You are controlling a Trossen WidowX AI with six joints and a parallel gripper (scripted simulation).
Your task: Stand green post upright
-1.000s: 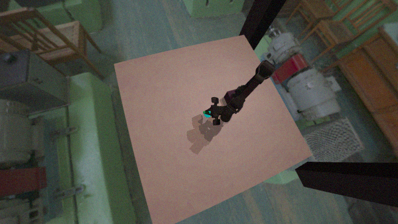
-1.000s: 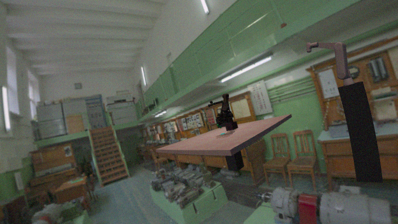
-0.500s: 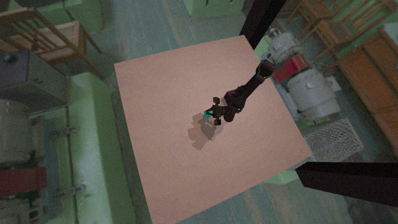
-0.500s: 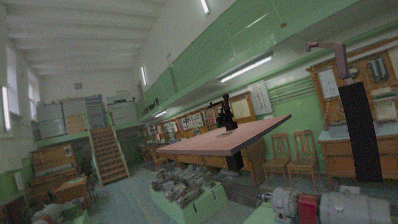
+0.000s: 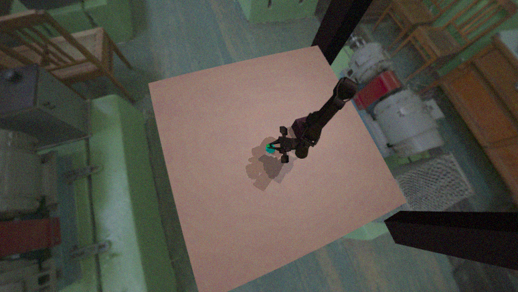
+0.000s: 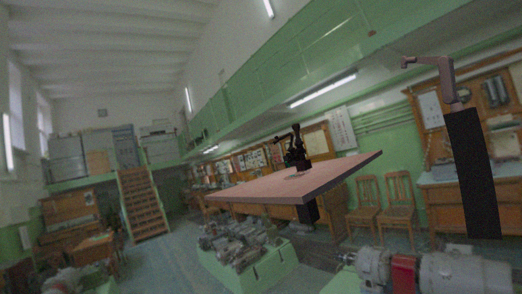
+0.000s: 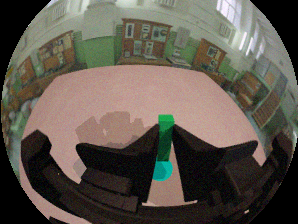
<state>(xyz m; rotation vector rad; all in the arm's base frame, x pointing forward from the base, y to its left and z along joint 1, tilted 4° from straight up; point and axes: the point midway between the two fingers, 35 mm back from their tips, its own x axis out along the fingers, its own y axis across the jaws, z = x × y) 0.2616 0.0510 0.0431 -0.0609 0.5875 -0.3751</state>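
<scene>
Right now my gripper tip is 4 cm past the cyan circle, 1 cm to the left of it and 13 cm above it. From my gripper tip the other things lie so: green post 1 cm behind, 2 cm below.
</scene>
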